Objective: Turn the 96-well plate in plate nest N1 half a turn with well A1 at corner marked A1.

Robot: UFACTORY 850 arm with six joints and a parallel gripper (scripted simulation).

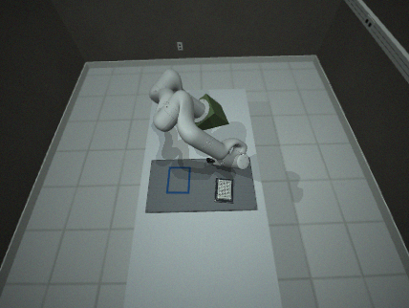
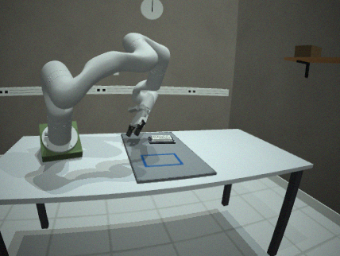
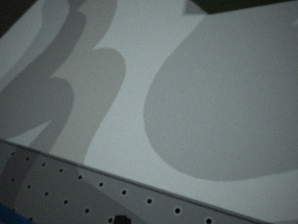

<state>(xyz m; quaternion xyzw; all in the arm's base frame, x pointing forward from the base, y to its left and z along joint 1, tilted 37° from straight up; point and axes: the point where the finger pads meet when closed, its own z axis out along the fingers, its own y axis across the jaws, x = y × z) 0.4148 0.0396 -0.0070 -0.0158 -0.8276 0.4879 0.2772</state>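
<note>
Right now my hand is 210 mm short of the white 96-well plate, 50 mm above it and 30 mm to the right of it. The rest, counted from my hand: dark plate nest N1: 210 mm ahead, 70 mm below, 30 mm to the left.
</note>
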